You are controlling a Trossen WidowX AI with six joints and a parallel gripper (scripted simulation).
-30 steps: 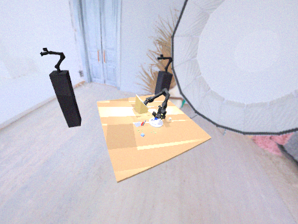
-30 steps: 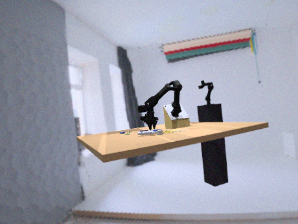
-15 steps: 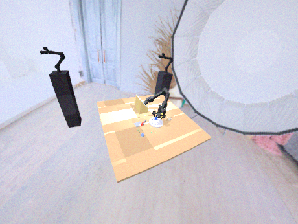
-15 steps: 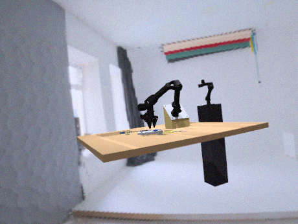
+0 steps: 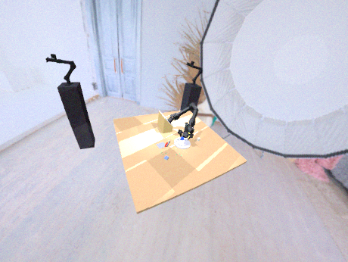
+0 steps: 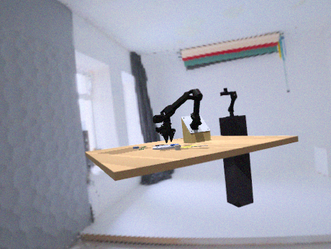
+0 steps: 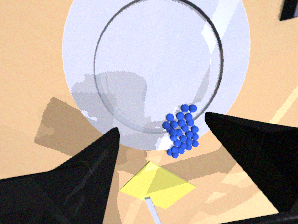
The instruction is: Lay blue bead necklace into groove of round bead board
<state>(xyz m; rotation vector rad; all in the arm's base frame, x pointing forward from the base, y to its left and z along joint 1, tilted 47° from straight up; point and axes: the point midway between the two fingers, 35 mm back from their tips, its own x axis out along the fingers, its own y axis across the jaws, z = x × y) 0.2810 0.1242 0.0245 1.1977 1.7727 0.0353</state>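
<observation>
The round bead board is 3 cm to the right of my gripper tip, 3 cm below it and 2 cm ahead of it. From my gripper tip the other things lie so: yellow flat piece 13 cm to the left, 11 cm behind, 4 cm below; then red-and-grey object 22 cm to the right, 4 cm below; then white cylinder 20 cm to the left, 2 cm below, 2 cm ahead.
</observation>
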